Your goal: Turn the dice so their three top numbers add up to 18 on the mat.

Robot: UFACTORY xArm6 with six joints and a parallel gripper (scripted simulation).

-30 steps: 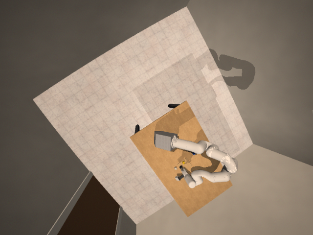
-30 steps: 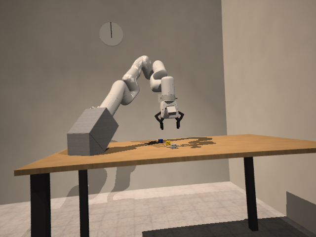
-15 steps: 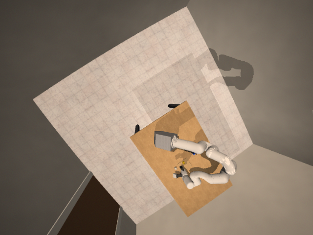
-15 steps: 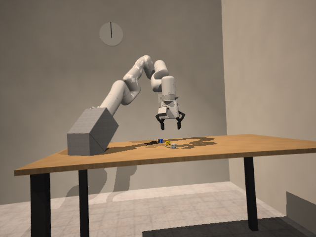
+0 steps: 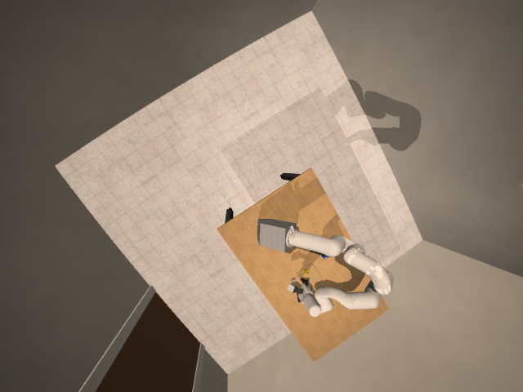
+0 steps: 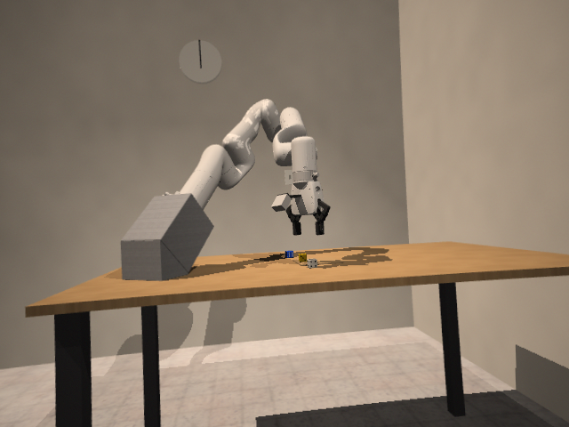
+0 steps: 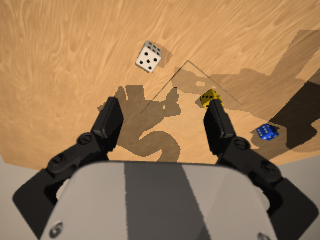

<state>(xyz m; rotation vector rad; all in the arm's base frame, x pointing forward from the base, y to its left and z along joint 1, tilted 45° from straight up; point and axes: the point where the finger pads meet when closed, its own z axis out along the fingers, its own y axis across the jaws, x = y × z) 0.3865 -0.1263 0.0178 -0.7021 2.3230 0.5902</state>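
Now: the white die 9 cm below my hand and 3 cm to the right of it. The rest, counted from my hand: yellow die (10 cm to the left, 9 cm below, 1 cm behind); blue die (26 cm to the left, 9 cm below, 5 cm behind); tan mat (10 cm to the left, 10 cm below, 4 cm ahead).
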